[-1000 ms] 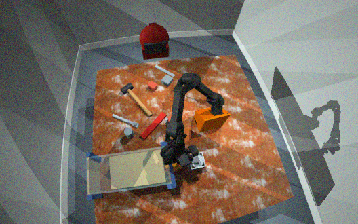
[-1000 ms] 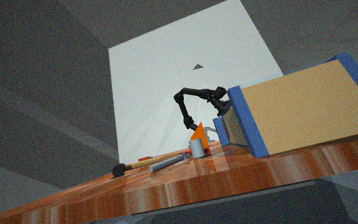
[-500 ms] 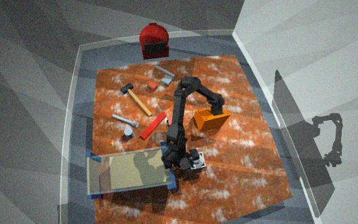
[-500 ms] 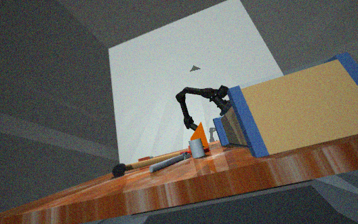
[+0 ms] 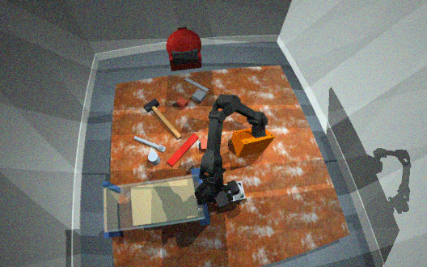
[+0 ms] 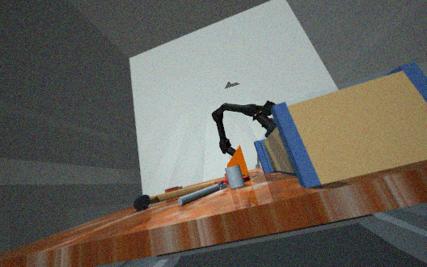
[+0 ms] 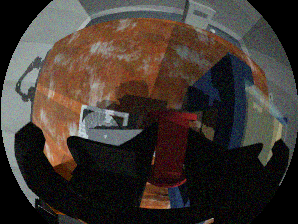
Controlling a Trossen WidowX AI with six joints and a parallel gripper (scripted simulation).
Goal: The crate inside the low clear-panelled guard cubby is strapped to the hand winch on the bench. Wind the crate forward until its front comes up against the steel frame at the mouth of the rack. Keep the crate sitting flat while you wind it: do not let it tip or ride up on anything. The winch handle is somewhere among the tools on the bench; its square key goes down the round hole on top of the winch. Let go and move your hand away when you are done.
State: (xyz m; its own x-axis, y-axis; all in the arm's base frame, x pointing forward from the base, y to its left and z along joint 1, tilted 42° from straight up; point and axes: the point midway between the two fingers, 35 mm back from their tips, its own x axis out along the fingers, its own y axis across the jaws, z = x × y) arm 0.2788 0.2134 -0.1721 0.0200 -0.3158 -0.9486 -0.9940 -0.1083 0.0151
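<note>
Right now my gripper tip is 40 mm past the red-knobbed winch handle, 30 mm above it and 20 mm to the left of it. Round my gripper tip: red knob: 20 mm to the right; blue steel frame: 60 mm ahead, 40 mm to the right, 20 mm below; winch: 110 mm behind, 100 mm below, 50 mm to the right.
</note>
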